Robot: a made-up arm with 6 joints. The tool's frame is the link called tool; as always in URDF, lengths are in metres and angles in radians. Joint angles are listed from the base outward.
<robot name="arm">
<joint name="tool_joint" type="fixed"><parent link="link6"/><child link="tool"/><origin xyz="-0.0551 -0.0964 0.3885" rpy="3.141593 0 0"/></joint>
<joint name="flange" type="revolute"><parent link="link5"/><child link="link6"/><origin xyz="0.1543 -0.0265 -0.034" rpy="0 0 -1.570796"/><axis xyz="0 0 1"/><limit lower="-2.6" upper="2.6"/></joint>
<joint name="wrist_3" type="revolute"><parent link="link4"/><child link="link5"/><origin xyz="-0.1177 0.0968 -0.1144" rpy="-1.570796 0 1.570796"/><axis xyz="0 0 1"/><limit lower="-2.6" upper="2.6"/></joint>
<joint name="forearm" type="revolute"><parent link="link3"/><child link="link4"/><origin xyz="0.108 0.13 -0.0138" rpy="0 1.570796 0"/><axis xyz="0 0 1"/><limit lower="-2.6" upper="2.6"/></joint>
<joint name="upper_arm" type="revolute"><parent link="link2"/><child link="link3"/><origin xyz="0.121 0.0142 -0.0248" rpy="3.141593 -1.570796 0"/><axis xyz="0 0 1"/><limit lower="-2.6" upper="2.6"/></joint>
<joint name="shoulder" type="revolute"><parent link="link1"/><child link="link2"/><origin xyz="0.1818 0.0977 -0.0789" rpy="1.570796 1.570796 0"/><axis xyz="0 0 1"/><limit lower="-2.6" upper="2.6"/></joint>
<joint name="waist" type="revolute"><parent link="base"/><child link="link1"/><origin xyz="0 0 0.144" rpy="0 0 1.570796"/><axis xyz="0 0 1"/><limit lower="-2.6" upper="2.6"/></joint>
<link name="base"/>
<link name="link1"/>
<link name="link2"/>
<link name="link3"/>
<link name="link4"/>
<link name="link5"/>
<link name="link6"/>
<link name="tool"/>
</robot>
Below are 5 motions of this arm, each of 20 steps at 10 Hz.
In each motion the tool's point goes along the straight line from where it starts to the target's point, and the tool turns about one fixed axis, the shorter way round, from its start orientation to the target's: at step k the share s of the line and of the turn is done. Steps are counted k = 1, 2, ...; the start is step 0. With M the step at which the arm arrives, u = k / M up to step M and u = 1 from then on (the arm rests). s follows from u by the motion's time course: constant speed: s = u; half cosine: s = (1 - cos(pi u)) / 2; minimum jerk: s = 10 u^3 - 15 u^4 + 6 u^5.
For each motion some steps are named. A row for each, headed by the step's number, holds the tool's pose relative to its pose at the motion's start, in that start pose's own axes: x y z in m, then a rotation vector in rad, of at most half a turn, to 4 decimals.
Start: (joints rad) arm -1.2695 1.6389 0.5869 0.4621 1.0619 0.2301
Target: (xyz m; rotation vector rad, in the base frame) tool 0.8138 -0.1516 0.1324 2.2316 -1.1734 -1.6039
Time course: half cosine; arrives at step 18
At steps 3, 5, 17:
3: -0.0105 0.0355 -0.0078 0.0232 -0.0041 0.0772
5: -0.0280 0.0946 -0.0209 0.0617 -0.0109 0.2057
17: -0.1559 0.5254 -0.1159 0.3430 -0.0607 1.1430

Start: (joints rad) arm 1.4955 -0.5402 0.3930 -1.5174 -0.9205 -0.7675
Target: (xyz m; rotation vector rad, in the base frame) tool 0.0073 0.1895 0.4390 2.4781 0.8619 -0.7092
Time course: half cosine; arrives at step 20
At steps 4, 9, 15, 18, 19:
4: -0.0144 -0.0350 0.0392 -0.1073 0.0473 -0.0539
9: -0.0635 -0.1546 0.1732 -0.4739 0.2087 -0.2383
15: -0.1285 -0.3128 0.3505 -0.9590 0.4224 -0.4822
18: -0.1468 -0.3575 0.4005 -1.0961 0.4827 -0.5511
19: -0.1496 -0.3642 0.4081 -1.1167 0.4918 -0.5614

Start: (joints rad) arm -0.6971 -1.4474 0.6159 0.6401 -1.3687 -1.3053
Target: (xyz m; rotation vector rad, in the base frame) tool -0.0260 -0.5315 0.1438 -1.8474 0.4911 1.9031
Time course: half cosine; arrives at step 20
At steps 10, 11, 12, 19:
10: -0.1072 -0.1236 -0.0329 -0.5590 0.3254 0.0502
11: -0.1240 -0.1429 -0.0380 -0.6465 0.3763 0.0580
12: -0.1404 -0.1618 -0.0431 -0.7318 0.4259 0.0657
19: -0.2131 -0.2456 -0.0654 -1.1112 0.6468 0.0997

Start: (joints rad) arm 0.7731 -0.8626 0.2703 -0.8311 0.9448 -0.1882
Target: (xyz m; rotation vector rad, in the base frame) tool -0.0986 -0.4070 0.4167 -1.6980 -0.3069 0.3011
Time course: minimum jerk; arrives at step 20
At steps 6, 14, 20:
6: 0.0269 -0.0258 0.0252 -0.0211 0.0255 0.1642
14: 0.1380 -0.1324 0.1293 -0.1084 0.1311 0.8427
20: 0.1649 -0.1583 0.1545 -0.1295 0.1566 1.0069

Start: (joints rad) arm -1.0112 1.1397 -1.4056 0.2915 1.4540 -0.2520
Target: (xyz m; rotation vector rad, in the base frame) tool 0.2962 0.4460 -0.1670 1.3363 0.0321 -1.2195
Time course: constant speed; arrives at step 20
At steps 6, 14, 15, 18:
6: -0.0531 0.0123 0.0465 0.0083 0.0083 -0.2429
14: -0.1240 0.0288 0.1086 0.0194 0.0193 -0.5669
15: -0.1328 0.0308 0.1163 0.0207 0.0207 -0.6073
18: -0.1594 0.0370 0.1396 0.0249 0.0249 -0.7288

